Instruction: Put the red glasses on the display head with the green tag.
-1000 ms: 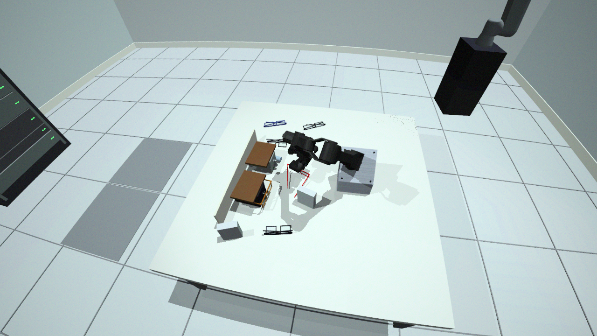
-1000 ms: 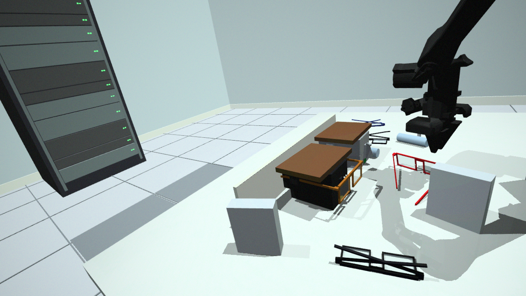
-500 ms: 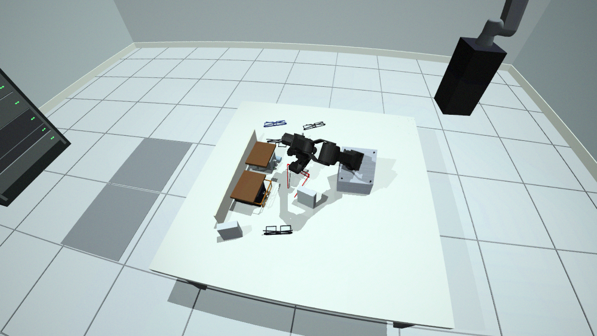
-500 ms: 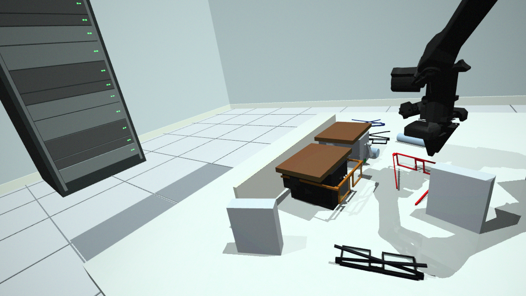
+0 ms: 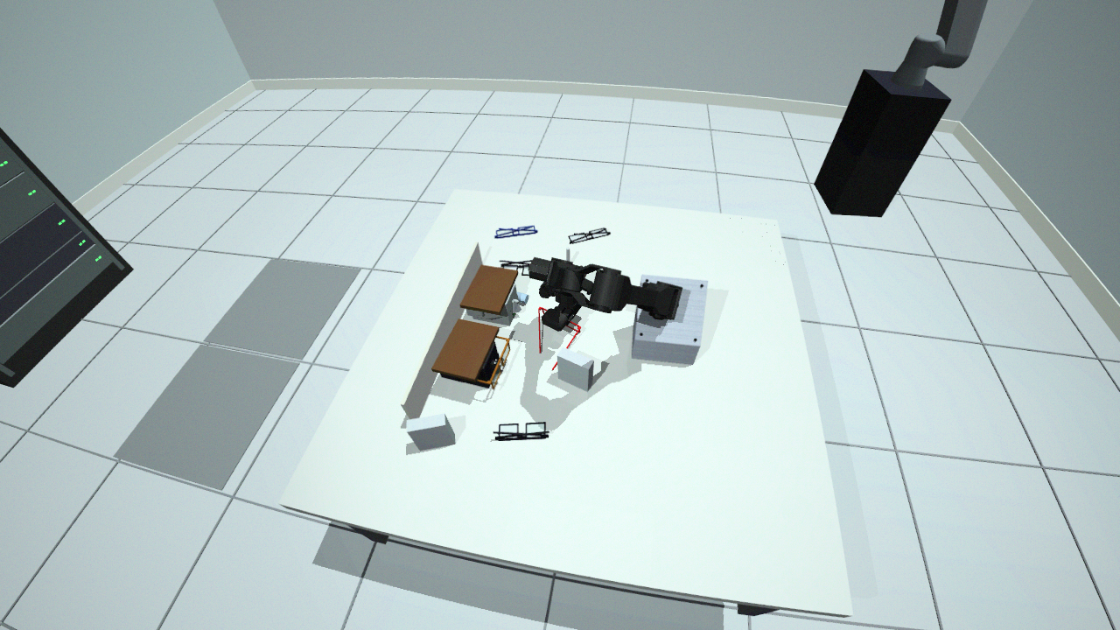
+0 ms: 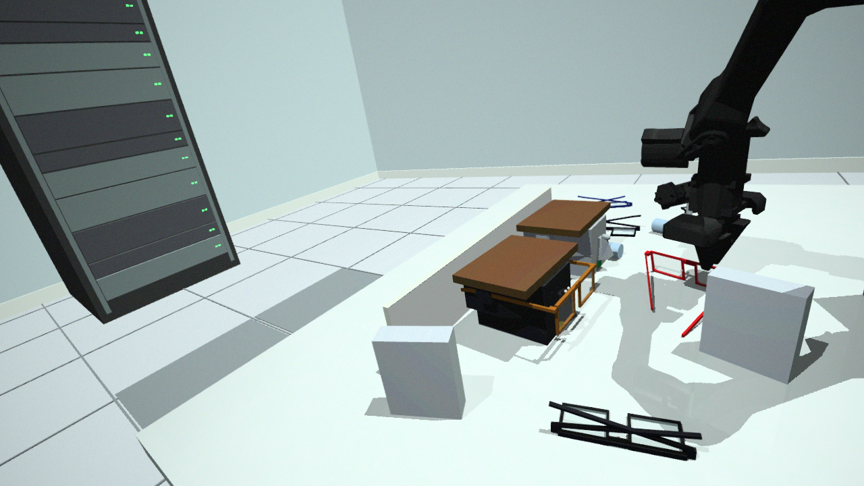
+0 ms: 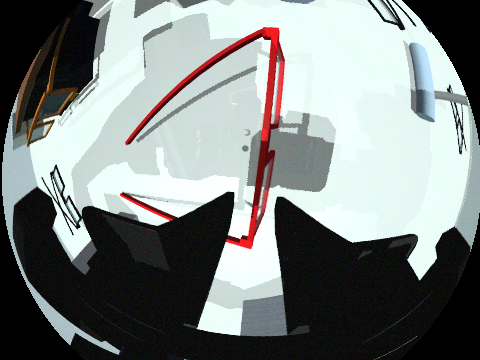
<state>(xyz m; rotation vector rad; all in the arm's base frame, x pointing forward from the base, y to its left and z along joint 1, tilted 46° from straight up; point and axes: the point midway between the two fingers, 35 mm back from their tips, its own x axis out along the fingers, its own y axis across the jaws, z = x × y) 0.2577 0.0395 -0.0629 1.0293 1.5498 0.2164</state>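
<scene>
The grey post is 270 mm to the right of my gripper tip, 20 mm below it and 20 mm ahead of it. Also, from my gripper tip: black head (230 mm ahead, 160 mm to the left, 10 mm above); then light grey head (210 mm ahead, 60 mm to the right, 10 mm above); then low wall (350 mm ahead, 30 mm to the left, 10 mm above).
</scene>
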